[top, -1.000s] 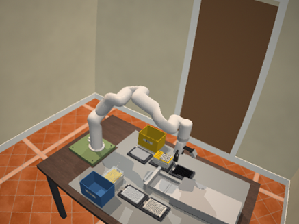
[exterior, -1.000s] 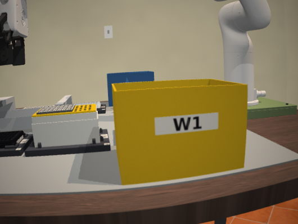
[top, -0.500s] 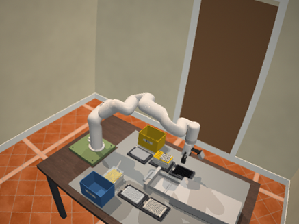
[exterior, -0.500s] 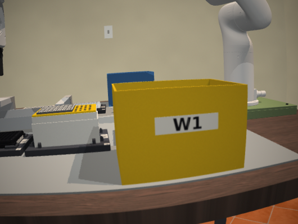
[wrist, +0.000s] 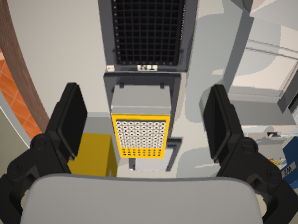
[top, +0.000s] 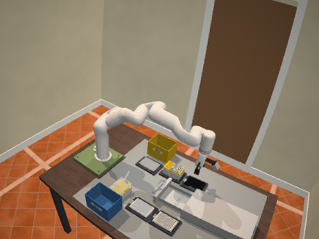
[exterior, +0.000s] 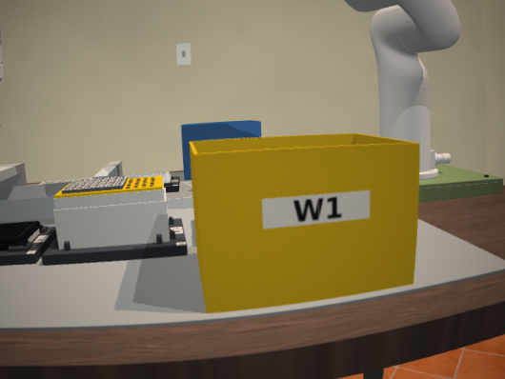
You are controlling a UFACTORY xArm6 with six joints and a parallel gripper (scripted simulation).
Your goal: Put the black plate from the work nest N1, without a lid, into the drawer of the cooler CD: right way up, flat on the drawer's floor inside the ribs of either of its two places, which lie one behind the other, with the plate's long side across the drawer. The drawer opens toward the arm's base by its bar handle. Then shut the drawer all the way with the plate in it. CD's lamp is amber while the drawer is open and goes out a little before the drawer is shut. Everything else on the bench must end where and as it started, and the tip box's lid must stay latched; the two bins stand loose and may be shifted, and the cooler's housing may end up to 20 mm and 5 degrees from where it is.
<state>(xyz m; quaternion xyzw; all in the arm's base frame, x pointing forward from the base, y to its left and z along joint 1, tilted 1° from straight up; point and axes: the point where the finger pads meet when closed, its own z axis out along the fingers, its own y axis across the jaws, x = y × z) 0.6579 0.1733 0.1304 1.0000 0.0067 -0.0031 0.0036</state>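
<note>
Right now my hand is 14 cm above the black plate. From my hand the other things lie so: dark nest 15 cm below; then cooler drawer 19 cm to the right, 14 cm below, 4 cm behind; then tip box 18 cm behind, 11 cm below.
</note>
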